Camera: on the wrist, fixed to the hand. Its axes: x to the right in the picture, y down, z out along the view.
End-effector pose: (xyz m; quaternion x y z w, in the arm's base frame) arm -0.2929 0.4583 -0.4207 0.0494 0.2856 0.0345 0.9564
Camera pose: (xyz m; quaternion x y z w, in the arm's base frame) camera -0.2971 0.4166 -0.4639 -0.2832 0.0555 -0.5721 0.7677
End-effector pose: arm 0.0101 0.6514 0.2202 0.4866 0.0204 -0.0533 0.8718
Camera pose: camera 0.0214 0.6560 0.1613 0.2002 0.1811 -0.6981 0.6631
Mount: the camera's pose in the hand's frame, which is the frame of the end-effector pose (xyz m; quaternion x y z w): 0.0160 -0.0462 -0.0351 -0.1435 -0.1847 -0.6573 0.7164
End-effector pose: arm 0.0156 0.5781 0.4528 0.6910 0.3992 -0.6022 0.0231
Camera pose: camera 0.0167 0.6359 0.4695 -0.1181 -0.8223 0.5169 0.2064
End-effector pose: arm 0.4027 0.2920 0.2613 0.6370 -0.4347 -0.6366 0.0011
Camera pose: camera 0.4537 0.2925 0.2294 -0.6243 -0.1984 0.6368 0.4065
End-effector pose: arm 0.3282 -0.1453 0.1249 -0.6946 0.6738 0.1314 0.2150
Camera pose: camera 0.3712 -0.1761 0.1536 -0.9471 -0.0324 0.1778 0.2652
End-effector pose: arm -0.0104 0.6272 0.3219 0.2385 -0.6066 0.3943 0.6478
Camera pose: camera 0.0468 0.6318 0.3400 0.5495 -0.4540 -0.2744 0.6455
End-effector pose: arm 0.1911 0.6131 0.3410 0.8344 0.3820 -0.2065 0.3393
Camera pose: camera 0.1681 0.6685 0.3365 0.2599 0.7891 -0.4703 0.2976
